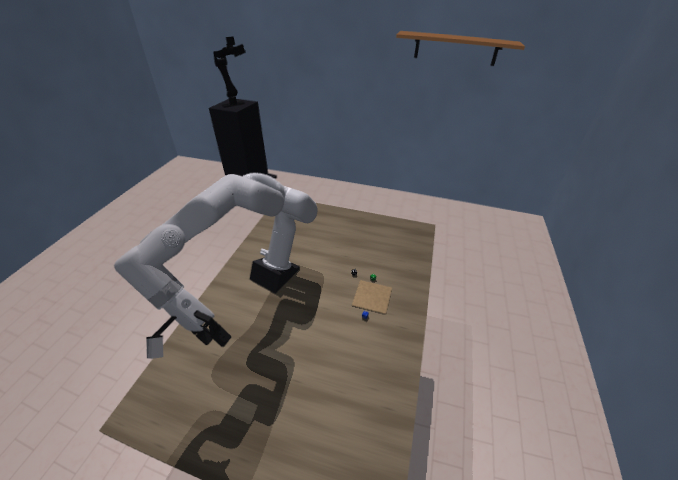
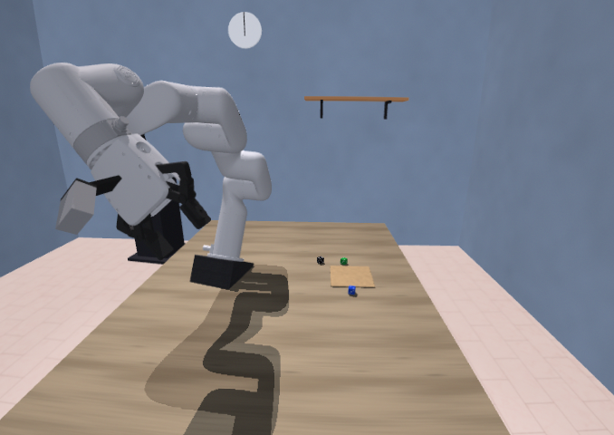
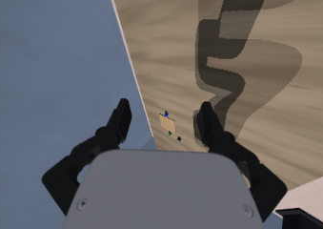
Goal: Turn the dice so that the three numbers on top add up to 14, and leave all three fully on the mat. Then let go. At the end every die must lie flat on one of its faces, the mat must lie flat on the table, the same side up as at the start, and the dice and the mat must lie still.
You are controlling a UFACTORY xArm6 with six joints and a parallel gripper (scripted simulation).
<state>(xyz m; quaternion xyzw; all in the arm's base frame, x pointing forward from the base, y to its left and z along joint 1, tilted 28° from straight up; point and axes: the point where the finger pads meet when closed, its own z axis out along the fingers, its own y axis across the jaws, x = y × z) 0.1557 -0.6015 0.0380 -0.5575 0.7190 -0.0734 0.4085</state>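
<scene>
Now: the blue die 440 mm to the left of my hand, 330 mm below it and 260 mm ahead of it. From my hand the other things lie so: black die (640 mm to the left, 330 mm below, 140 mm ahead); tan mat (550 mm to the left, 340 mm below, 250 mm ahead); green die (640 mm to the left, 330 mm below, 230 mm ahead).
</scene>
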